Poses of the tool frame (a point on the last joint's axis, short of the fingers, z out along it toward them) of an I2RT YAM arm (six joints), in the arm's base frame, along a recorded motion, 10 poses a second.
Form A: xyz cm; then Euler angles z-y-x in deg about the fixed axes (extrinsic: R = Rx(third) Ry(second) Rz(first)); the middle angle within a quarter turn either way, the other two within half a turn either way.
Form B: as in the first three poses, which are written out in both.
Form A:
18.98, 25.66, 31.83, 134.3, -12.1, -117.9
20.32, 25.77, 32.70, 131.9, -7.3, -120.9
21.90, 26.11, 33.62, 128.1, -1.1, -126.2
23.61, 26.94, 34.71, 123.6, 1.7, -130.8
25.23, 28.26, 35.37, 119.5, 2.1, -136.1
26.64, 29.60, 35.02, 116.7, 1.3, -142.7
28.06, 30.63, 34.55, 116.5, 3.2, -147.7
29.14, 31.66, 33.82, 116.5, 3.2, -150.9
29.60, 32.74, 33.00, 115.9, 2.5, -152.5
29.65, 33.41, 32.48, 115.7, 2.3, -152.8
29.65, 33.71, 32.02, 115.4, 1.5, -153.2
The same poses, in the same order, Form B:
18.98, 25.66, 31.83, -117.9, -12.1, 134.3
20.32, 25.77, 32.70, -120.9, -7.3, 131.9
21.90, 26.11, 33.62, -126.2, -1.1, 128.1
23.61, 26.94, 34.71, -130.8, 1.7, 123.6
25.23, 28.26, 35.37, -136.1, 2.1, 119.5
26.64, 29.60, 35.02, -142.7, 1.3, 116.7
28.06, 30.63, 34.55, -147.7, 3.2, 116.5
29.14, 31.66, 33.82, -150.9, 3.2, 116.5
29.60, 32.74, 33.00, -152.5, 2.5, 115.9
29.65, 33.41, 32.48, -152.8, 2.3, 115.7
29.65, 33.71, 32.02, -153.2, 1.5, 115.4

